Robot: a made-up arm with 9 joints. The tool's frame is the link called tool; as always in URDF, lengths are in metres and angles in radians. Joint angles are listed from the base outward. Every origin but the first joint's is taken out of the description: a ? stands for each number. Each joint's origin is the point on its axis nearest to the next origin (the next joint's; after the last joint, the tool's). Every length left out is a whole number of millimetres.
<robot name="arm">
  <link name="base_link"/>
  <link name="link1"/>
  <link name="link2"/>
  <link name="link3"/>
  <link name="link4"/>
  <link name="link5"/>
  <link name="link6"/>
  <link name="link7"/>
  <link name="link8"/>
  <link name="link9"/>
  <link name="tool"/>
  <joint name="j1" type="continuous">
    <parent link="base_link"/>
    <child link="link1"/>
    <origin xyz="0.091 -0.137 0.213" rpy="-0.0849 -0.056 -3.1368"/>
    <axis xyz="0 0 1"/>
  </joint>
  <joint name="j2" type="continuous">
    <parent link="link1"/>
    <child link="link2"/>
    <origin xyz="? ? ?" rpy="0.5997 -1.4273 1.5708"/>
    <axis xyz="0 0 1"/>
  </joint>
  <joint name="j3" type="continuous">
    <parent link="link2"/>
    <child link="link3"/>
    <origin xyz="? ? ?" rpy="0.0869 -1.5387 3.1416"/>
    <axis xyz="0 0 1"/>
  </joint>
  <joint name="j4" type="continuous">
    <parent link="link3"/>
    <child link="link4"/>
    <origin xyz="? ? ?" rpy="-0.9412 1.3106 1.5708"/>
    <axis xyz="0 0 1"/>
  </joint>
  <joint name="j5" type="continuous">
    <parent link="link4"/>
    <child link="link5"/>
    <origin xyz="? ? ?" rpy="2.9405 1.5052 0"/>
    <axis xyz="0 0 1"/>
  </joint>
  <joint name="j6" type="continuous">
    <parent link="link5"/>
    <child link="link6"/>
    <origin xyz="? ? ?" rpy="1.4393 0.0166 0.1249"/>
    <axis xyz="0 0 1"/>
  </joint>
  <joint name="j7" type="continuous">
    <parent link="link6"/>
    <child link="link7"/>
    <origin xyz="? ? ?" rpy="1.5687 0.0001 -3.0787"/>
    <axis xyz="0 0 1"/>
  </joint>
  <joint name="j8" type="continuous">
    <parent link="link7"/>
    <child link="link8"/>
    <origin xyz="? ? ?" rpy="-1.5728 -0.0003 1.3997"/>
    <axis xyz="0 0 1"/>
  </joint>
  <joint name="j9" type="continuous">
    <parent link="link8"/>
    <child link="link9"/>
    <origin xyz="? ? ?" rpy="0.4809 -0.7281 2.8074"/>
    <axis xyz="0 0 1"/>
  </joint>
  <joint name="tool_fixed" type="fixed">
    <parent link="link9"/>
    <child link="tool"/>
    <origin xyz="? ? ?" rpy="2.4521 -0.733 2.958"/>
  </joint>
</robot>
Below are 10 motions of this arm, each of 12 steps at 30 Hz.
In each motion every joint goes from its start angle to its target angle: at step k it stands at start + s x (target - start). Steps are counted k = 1, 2, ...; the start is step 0. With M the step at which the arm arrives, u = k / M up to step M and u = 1 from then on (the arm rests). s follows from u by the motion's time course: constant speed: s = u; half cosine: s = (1 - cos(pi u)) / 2; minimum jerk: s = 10 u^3 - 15 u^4 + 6 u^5.
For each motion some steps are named. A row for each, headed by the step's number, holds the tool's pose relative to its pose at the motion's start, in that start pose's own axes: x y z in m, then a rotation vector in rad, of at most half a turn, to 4 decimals.
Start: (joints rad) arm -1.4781 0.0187 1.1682 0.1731 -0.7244 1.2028 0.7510 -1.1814 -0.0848
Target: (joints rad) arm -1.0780 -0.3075 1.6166 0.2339 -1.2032 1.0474 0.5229 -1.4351 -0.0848
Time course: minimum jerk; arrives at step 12
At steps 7, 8, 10, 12:
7: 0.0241 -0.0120 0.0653 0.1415 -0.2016 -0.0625
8: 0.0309 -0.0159 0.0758 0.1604 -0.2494 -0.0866
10: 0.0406 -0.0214 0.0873 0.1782 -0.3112 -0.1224
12: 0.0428 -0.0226 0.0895 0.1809 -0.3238 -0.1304

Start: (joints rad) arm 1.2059 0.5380 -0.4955 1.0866 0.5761 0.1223 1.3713 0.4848 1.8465
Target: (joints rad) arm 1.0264 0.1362 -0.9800 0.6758 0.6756 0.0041 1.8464 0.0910 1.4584
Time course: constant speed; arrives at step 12
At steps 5, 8, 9, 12:
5: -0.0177 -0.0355 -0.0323 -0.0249 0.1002 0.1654
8: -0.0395 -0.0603 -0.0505 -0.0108 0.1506 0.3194
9: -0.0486 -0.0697 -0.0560 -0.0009 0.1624 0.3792
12: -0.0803 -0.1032 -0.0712 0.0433 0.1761 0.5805

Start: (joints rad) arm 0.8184 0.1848 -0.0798 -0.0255 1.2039 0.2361 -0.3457 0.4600 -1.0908
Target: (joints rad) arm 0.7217 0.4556 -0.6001 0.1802 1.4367 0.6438 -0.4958 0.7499 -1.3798
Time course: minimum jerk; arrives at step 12
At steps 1, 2, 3, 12:
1: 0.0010 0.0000 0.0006 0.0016 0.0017 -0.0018
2: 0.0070 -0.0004 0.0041 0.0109 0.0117 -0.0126
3: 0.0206 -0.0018 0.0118 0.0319 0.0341 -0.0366
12: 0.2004 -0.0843 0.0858 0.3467 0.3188 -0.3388

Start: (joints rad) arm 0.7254 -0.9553 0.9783 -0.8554 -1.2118 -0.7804 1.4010 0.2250 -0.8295
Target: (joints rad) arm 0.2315 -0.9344 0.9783 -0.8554 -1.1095 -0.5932 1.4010 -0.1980 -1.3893
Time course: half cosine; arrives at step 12
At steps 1, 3, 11, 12:
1: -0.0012 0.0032 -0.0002 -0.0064 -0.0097 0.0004
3: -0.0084 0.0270 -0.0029 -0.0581 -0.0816 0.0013
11: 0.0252 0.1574 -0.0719 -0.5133 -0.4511 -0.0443
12: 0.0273 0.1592 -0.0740 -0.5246 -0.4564 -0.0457

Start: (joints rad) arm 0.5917 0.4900 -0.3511 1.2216 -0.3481 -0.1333 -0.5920 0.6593 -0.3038
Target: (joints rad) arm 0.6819 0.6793 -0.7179 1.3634 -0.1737 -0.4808 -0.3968 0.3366 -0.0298
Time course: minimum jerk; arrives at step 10
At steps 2, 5, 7, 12:
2: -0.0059 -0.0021 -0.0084 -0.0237 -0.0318 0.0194
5: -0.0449 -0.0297 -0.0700 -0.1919 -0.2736 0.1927
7: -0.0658 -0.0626 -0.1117 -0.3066 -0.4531 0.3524
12: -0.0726 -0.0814 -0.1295 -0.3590 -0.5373 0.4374

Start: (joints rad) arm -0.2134 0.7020 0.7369 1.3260 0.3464 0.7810 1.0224 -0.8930 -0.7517
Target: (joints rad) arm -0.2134 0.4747 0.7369 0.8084 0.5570 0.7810 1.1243 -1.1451 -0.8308
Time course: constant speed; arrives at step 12
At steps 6, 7, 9, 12:
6: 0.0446 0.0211 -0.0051 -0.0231 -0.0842 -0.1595
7: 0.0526 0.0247 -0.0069 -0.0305 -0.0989 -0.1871
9: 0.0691 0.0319 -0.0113 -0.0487 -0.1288 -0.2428
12: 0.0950 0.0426 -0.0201 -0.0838 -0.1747 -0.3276

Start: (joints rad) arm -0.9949 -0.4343 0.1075 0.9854 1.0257 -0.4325 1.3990 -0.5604 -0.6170
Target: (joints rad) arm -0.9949 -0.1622 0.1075 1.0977 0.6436 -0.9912 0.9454 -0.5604 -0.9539
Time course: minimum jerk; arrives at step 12
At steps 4, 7, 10, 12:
4: 0.0220 0.0337 -0.0156 -0.1293 0.1097 -0.0203
7: 0.0568 0.0883 -0.0570 -0.3749 0.3674 -0.0058
10: 0.0674 0.1147 -0.0839 -0.5159 0.5633 0.0534
12: 0.0678 0.1172 -0.0865 -0.5301 0.5862 0.0628

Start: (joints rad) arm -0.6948 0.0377 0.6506 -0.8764 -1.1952 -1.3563 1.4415 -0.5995 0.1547
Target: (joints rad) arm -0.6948 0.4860 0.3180 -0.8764 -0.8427 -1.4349 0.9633 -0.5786 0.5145
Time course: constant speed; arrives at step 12
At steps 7, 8, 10, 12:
7: 0.0947 -0.0374 0.0712 -0.0074 0.2769 -0.1353
8: 0.1092 -0.0432 0.0782 -0.0100 0.3108 -0.1555
10: 0.1386 -0.0549 0.0899 -0.0157 0.3745 -0.1966
12: 0.1682 -0.0669 0.0989 -0.0219 0.4326 -0.2387

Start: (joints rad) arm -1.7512 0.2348 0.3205 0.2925 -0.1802 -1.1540 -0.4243 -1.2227 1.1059
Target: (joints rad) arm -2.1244 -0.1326 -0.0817 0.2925 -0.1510 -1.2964 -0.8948 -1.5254 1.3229
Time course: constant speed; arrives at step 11
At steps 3, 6, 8, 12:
3: -0.0071 0.0413 -0.0231 -0.2514 -0.0920 -0.0767
6: -0.0081 0.0737 -0.0553 -0.5152 -0.1581 -0.1305
8: -0.0062 0.0887 -0.0802 -0.6963 -0.1859 -0.1555
12: -0.0015 0.0999 -0.1195 -0.9730 -0.2010 -0.1795

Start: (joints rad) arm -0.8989 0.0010 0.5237 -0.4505 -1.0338 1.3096 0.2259 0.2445 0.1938
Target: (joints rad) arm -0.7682 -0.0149 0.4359 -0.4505 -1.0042 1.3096 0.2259 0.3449 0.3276
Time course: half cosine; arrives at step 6
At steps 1, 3, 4, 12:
1: 0.0044 -0.0009 0.0014 0.0055 0.0146 -0.0084
3: 0.0329 -0.0073 0.0081 0.0399 0.1086 -0.0645
4: 0.0496 -0.0116 0.0104 0.0588 0.1624 -0.0983
12: 0.0663 -0.0164 0.0114 0.0769 0.2159 -0.1330

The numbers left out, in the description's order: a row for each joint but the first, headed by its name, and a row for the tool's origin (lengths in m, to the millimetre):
j2: -0.001 0.125 0
j3: 0.065 0.025 0
j4: 0.066 -0.059 0
j5: -0.051 -0.03 0
j6: -0.036 -0.015 0
j7: 0.008 -0.157 0
j8: -0.032 -0.058 0
j9: -0.028 0.044 0
tool: 0.045 0.29 0

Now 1 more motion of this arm.
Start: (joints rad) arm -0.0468 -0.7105 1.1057 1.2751 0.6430 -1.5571 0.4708 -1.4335 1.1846
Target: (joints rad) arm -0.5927 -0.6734 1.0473 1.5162 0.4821 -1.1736 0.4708 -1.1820 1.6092
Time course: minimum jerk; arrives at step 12
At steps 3, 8, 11, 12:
3: 0.0272 -0.0127 0.0109 0.0503 0.0545 -0.0394
8: 0.2052 -0.1056 0.0241 0.3317 0.4167 -0.3140
11: 0.2526 -0.1340 0.0098 0.3995 0.5226 -0.3995
12: 0.2538 -0.1347 0.0093 0.4011 0.5252 -0.4016

